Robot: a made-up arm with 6 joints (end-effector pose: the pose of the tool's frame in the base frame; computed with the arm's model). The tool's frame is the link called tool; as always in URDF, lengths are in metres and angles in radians. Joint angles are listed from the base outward.
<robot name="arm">
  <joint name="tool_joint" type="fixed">
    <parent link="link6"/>
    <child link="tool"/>
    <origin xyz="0 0 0"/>
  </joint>
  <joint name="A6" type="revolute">
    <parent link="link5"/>
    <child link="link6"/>
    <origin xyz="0 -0.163 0"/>
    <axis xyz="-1 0 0"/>
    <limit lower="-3.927" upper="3.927" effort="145" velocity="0.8"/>
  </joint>
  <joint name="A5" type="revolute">
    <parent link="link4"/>
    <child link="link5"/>
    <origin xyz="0.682 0 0"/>
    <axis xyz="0 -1 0"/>
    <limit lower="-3.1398" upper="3.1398" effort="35" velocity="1.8"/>
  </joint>
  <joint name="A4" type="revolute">
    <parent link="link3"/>
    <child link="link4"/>
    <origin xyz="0 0 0"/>
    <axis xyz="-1 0 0"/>
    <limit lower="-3.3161" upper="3.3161" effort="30" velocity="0.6"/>
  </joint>
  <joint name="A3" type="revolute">
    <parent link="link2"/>
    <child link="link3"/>
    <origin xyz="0 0 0.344"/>
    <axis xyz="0 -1 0"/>
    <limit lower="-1.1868" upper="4.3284" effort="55" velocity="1.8"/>
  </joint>
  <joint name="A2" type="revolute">
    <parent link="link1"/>
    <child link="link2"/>
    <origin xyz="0 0 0"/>
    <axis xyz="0 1 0"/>
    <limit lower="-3.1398" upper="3.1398" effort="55" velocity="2.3"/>
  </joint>
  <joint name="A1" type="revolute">
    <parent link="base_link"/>
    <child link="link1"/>
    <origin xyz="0 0 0.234"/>
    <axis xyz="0 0 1"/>
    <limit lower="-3.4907" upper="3.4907" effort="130" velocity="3"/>
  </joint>
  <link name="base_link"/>
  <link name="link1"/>
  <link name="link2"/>
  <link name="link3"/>
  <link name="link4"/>
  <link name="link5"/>
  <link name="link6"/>
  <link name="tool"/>
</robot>
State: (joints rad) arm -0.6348 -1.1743 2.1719 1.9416 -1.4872 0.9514
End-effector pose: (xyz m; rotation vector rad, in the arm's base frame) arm -0.7333 0.6134 0.0795 0.8535 -0.6962 -2.1917
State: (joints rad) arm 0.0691 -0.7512 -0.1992 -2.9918 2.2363 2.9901
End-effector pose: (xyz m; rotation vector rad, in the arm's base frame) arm 0.3467 0.1856 0.8223 0.0264 1.6632 -0.2409
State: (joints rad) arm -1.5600 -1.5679 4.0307 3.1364 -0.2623 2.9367
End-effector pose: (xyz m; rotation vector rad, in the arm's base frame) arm 0.1650 -0.1831 -0.1956 0.4931 0.1713 -1.5743
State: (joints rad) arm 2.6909 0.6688 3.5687 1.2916 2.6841 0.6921
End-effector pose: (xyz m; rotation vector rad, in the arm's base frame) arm 0.4574 -0.1714 0.5150 -0.4878 1.0734 2.7968
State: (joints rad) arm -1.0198 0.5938 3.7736 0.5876 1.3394 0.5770
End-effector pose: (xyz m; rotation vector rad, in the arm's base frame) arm -0.3698 0.3427 0.4028 0.6729 1.2253 0.1463
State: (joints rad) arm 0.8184 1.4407 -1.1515 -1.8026 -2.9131 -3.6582
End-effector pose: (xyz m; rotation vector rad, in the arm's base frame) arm -0.2483 -0.2105 0.0578 1.7689 0.6026 1.1813
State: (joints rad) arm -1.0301 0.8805 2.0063 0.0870 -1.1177 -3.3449
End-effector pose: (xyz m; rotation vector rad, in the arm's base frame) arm 0.1418 -0.5517 1.0747 -2.5535 1.5788 -0.1436
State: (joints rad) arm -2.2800 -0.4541 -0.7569 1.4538 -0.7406 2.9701
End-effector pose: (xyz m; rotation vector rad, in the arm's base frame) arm -0.3715 -0.4037 0.4943 -0.3983 2.1256 2.0547
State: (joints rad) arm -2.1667 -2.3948 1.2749 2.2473 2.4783 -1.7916
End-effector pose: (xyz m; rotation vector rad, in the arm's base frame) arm 0.5103 0.5707 -0.4719 2.1755 -1.5146 1.2151
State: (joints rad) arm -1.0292 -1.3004 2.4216 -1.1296 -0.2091 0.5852
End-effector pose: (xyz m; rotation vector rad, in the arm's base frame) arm -0.5662 0.8061 0.0752 1.7902 2.2344 -0.9228
